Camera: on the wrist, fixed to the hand. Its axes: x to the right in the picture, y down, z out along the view.
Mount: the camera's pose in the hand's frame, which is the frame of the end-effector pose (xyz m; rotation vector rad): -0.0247 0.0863 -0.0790 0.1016 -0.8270 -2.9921
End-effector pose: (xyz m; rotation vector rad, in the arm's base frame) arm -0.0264 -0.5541 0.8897 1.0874 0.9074 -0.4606
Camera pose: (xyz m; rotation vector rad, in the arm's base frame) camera -0.0102 -0.4490 0.9443 1.2471 -0.8341 2.5414
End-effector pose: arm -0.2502 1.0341 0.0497 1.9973 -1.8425 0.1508
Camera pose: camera -0.3214 1.0832 0.1323 -1.9367 -1.8041 1.0646
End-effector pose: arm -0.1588 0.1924 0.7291 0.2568 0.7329 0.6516
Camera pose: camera -0.2668 0.2434 0.7227 -0.5657 -0.2469 -2.2224
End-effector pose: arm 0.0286 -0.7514 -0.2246 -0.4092 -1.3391 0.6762
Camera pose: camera 0.0852 -0.6950 -0.3136 1.9606 -1.0572 -1.7569
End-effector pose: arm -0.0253 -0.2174 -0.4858 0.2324 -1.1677 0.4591
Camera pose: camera -0.0075 -0.1144 -0.5439 1.8338 -0.3368 -2.3468
